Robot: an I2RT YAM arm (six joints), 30 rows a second.
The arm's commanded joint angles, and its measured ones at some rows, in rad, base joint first. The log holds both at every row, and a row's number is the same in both.
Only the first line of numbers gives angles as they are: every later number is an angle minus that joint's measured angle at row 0.
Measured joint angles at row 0:
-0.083, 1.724, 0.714, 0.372, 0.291, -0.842
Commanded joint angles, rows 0 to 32:
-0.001, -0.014, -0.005, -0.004, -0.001, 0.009
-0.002, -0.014, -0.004, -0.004, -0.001, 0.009
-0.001, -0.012, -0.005, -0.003, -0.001, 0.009
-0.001, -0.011, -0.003, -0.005, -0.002, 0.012
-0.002, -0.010, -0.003, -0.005, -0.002, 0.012
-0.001, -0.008, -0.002, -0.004, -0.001, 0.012
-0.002, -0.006, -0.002, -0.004, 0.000, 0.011
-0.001, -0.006, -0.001, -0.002, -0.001, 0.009
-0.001, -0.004, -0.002, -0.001, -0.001, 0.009
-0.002, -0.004, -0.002, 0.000, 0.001, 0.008
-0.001, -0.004, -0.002, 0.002, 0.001, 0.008
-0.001, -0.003, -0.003, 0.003, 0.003, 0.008
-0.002, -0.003, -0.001, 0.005, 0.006, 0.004
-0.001, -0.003, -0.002, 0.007, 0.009, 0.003
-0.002, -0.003, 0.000, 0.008, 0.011, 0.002
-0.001, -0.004, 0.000, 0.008, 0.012, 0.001
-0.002, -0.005, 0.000, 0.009, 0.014, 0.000
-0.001, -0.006, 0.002, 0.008, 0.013, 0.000
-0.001, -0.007, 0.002, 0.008, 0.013, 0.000
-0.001, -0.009, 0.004, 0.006, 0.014, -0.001
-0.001, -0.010, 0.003, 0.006, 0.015, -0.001
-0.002, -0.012, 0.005, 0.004, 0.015, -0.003
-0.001, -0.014, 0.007, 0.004, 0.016, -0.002
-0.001, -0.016, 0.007, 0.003, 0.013, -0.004
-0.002, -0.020, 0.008, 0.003, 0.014, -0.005
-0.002, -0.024, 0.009, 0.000, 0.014, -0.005
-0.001, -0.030, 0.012, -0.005, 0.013, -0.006
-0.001, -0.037, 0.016, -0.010, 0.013, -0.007
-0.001, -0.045, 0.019, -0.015, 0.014, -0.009
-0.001, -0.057, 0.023, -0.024, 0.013, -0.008
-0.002, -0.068, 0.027, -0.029, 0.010, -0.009
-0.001, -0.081, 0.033, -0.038, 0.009, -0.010
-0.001, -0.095, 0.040, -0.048, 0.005, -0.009
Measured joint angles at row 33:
0.000, -0.044, -0.001, -0.022, 0.008, -0.001
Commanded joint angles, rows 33 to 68:
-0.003, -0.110, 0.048, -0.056, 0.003, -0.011
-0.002, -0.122, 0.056, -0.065, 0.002, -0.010
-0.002, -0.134, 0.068, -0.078, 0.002, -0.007
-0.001, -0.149, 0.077, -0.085, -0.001, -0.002
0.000, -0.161, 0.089, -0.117, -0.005, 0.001
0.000, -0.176, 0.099, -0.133, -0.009, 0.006
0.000, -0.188, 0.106, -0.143, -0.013, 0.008
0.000, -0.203, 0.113, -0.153, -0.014, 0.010
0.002, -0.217, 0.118, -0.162, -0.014, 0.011
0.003, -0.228, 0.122, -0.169, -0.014, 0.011
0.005, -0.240, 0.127, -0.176, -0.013, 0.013
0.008, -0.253, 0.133, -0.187, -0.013, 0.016
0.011, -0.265, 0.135, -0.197, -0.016, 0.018
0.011, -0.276, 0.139, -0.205, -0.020, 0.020
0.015, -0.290, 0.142, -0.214, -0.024, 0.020
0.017, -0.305, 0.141, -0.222, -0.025, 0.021
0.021, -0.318, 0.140, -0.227, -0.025, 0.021
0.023, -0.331, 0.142, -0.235, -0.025, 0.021
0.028, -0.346, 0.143, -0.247, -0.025, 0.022
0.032, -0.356, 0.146, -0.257, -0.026, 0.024
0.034, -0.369, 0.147, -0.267, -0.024, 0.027
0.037, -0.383, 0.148, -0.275, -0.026, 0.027
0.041, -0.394, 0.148, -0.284, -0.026, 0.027
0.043, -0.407, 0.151, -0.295, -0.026, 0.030
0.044, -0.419, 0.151, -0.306, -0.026, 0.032
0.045, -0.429, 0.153, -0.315, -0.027, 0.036
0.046, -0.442, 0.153, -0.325, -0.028, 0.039
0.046, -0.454, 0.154, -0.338, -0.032, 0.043
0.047, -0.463, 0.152, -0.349, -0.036, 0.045
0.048, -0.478, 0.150, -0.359, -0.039, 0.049
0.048, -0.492, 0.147, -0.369, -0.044, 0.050
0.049, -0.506, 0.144, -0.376, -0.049, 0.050
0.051, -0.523, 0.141, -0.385, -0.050, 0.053
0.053, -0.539, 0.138, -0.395, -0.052, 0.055
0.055, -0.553, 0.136, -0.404, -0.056, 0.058
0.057, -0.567, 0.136, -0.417, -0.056, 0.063
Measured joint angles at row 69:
0.040, -0.521, 0.111, -0.375, -0.027, 0.031
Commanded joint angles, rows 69 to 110:
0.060, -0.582, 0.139, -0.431, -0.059, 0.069
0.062, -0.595, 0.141, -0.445, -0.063, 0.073
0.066, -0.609, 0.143, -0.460, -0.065, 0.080
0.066, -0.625, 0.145, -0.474, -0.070, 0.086
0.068, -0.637, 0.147, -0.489, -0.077, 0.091
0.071, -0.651, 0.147, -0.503, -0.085, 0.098
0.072, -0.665, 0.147, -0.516, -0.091, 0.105
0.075, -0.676, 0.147, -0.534, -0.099, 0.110
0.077, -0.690, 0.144, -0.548, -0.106, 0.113
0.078, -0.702, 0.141, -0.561, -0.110, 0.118
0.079, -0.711, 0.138, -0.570, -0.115, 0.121
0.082, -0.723, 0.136, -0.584, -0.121, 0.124
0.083, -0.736, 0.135, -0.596, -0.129, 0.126
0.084, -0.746, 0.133, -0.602, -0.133, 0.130
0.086, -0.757, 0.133, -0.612, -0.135, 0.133
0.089, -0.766, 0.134, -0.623, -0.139, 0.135
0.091, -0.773, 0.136, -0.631, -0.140, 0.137
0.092, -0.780, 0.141, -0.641, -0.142, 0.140
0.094, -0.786, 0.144, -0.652, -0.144, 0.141
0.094, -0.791, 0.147, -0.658, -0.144, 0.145
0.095, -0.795, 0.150, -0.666, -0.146, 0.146
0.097, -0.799, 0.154, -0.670, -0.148, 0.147
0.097, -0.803, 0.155, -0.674, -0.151, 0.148
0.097, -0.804, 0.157, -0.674, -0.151, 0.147
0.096, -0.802, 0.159, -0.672, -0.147, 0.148
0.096, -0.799, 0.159, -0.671, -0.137, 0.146
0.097, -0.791, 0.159, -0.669, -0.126, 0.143
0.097, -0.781, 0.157, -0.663, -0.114, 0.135
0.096, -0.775, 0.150, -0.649, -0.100, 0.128
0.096, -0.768, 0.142, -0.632, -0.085, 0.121
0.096, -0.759, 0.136, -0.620, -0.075, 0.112
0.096, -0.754, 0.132, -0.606, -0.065, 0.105
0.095, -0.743, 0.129, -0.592, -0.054, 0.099
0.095, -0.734, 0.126, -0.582, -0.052, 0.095
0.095, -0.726, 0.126, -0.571, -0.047, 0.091
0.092, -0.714, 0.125, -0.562, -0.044, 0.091
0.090, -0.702, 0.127, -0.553, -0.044, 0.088
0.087, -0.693, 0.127, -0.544, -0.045, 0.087
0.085, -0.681, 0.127, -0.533, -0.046, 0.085
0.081, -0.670, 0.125, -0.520, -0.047, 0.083
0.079, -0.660, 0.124, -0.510, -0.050, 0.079
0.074, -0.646, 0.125, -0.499, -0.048, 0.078
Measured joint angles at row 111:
0.081, -0.663, 0.111, -0.566, -0.052, 0.097
